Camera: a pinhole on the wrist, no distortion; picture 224 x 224 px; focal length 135.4 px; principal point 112.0 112.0 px. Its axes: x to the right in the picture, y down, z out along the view. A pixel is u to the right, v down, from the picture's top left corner.
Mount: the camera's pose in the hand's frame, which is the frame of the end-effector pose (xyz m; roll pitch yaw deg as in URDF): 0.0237 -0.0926 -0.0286 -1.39 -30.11 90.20
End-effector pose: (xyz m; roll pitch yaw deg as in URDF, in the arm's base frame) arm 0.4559 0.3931 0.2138 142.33 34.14 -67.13
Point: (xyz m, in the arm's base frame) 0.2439 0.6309 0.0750
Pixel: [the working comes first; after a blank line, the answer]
In the camera's frame: 0.1597 0.1887 0.2778

189.8 204.0
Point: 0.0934 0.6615 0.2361
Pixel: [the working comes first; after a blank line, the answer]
In the camera's frame: 0.2970 0.3519 0.2141

outside the picture
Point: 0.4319 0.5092 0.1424
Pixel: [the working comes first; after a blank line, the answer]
In the camera's frame: 0.0555 0.0775 0.1003

186.9 216.6
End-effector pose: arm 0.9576 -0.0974 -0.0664 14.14 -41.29 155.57
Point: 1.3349 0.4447 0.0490
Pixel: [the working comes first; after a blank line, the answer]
In the camera's frame: -0.2553 0.0256 0.5508

49.2 118.3
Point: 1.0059 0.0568 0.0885
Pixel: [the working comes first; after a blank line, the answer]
In the camera's frame: 0.0514 -0.0972 0.1621

154.9 30.8
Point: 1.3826 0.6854 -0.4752
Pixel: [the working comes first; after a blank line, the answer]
In the camera's frame: -0.7262 0.3339 0.4157

outside the picture
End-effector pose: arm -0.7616 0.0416 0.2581 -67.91 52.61 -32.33
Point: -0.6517 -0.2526 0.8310
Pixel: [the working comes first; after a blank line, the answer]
In the camera's frame: -0.3896 0.3214 0.3012

outside the picture
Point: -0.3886 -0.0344 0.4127
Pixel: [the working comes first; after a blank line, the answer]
In the camera's frame: -0.0297 -0.0775 0.3571

100.7 82.6
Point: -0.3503 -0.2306 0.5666
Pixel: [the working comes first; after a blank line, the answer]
In the camera's frame: -0.2685 -0.0395 0.4289

27.2 99.5
